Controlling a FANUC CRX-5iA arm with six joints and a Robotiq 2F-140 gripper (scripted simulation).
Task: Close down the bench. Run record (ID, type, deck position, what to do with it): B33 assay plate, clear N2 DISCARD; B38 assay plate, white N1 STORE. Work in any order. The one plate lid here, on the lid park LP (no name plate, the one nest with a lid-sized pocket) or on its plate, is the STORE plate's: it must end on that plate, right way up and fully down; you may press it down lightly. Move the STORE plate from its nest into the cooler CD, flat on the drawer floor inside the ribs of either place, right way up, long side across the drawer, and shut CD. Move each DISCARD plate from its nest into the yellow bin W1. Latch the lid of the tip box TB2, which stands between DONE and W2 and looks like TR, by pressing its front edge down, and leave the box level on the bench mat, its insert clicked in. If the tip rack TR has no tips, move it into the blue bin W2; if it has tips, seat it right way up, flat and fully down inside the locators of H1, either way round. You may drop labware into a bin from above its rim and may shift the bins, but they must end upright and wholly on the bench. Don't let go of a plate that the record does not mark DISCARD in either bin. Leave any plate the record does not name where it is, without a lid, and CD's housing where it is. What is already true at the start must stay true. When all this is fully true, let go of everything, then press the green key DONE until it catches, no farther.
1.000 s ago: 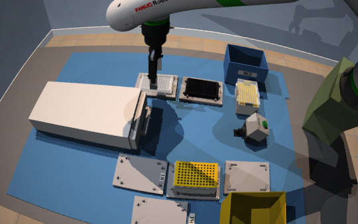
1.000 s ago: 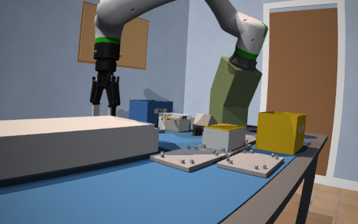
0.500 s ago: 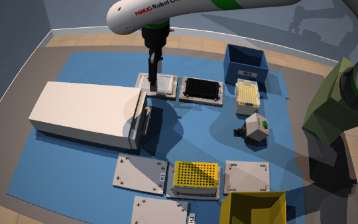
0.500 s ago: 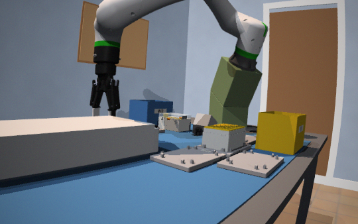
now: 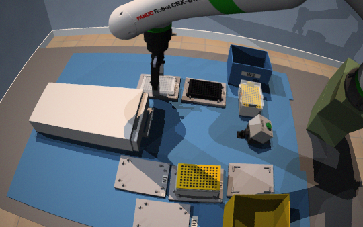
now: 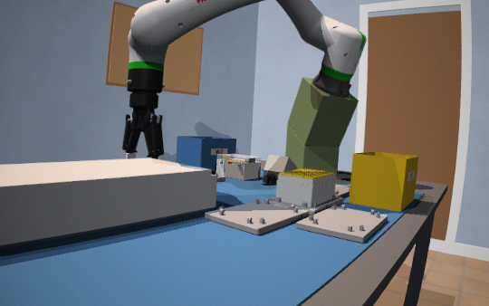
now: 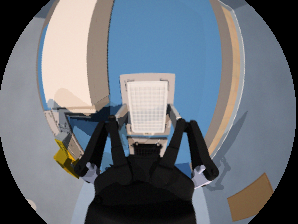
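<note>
My hand is 20 mm above the clear plate. The rest, counted from my hand: cooler CD 220 mm ahead, 170 mm to the left; then cooler drawer 170 mm ahead, 180 mm to the left, 10 mm below; then black plate 180 mm behind, 20 mm to the left, 20 mm below.
</note>
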